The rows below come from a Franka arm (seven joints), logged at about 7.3 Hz.
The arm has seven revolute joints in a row. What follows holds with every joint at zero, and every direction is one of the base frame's.
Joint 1 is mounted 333.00 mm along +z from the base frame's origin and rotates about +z.
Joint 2 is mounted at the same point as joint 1 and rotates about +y.
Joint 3 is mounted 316.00 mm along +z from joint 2 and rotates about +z.
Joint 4 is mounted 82.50 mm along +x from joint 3 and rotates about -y.
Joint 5 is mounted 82.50 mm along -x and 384.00 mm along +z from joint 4 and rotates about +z.
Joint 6 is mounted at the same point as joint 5 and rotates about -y.
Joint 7 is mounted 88.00 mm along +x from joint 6 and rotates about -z.
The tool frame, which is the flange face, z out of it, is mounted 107.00 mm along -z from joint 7; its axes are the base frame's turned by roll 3.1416, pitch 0.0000 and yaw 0.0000 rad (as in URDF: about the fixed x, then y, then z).
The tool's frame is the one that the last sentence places.
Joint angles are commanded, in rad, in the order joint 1, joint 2, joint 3, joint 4, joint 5, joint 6, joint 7. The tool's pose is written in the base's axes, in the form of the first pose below.
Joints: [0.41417 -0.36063 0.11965 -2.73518 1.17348 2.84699 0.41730]
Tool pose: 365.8 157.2 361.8; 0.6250 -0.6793 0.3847; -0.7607 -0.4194 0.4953; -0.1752 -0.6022 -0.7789
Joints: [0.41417 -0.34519 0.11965 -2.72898 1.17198 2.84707 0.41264]
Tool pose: 367.8 158.4 358.4; 0.6277 -0.6808 0.3776; -0.7587 -0.4262 0.4927; -0.1745 -0.5957 -0.7840
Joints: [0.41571 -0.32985 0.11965 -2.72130 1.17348 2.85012 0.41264]
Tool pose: 370.0 160.0 355.7; 0.6258 -0.6847 0.3736; -0.7598 -0.4270 0.4902; -0.1761 -0.5907 -0.7875
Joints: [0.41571 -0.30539 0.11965 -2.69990 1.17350 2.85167 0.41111]
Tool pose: 376.0 163.7 354.9; 0.6262 -0.6855 0.3714; -0.7592 -0.4278 0.4905; -0.1773 -0.5891 -0.7883
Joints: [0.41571 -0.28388 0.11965 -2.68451 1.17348 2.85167 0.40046]
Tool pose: 380.4 166.5 352.5; 0.6328 -0.6823 0.3661; -0.7544 -0.4368 0.4899; -0.1744 -0.5862 -0.7912
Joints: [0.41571 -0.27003 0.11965 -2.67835 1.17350 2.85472 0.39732]
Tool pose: 382.4 167.3 349.6; 0.6328 -0.6841 0.3628; -0.7547 -0.4402 0.4864; -0.1731 -0.5816 -0.7948
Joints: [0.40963 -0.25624 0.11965 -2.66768 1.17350 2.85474 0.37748]
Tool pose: 386.4 166.9 348.2; 0.6414 -0.6760 0.3629; -0.7496 -0.4513 0.4842; -0.1636 -0.5826 -0.7962
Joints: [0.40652 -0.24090 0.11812 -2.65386 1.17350 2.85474 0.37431]
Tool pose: 391.1 167.5 347.5; 0.6400 -0.6772 0.3631; -0.7506 -0.4501 0.4836; -0.1641 -0.5821 -0.7964
